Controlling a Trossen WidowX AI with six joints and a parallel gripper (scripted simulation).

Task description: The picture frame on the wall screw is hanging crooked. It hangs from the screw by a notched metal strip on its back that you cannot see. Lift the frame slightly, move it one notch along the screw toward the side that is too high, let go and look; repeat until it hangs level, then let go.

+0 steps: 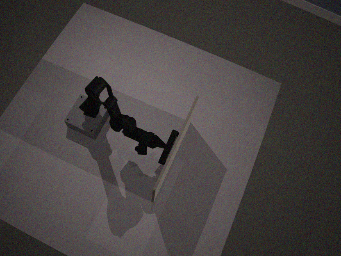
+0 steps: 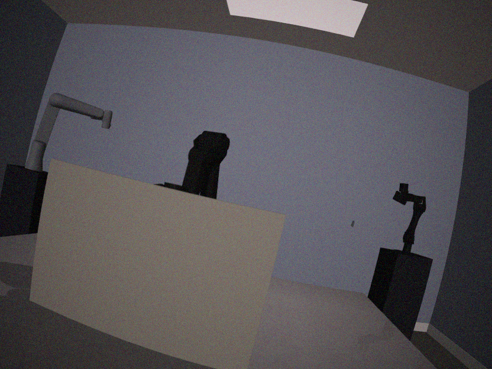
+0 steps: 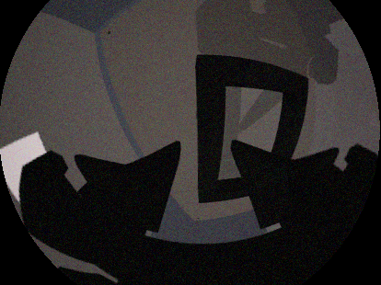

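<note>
My gripper tip is 5 cm above the picture frame, 2 cm to the right of it and 1 cm short of it. From my gripper tip the other things lie so: beige wall panel 6 cm below, 2 cm to the left, 2 cm ahead.
</note>
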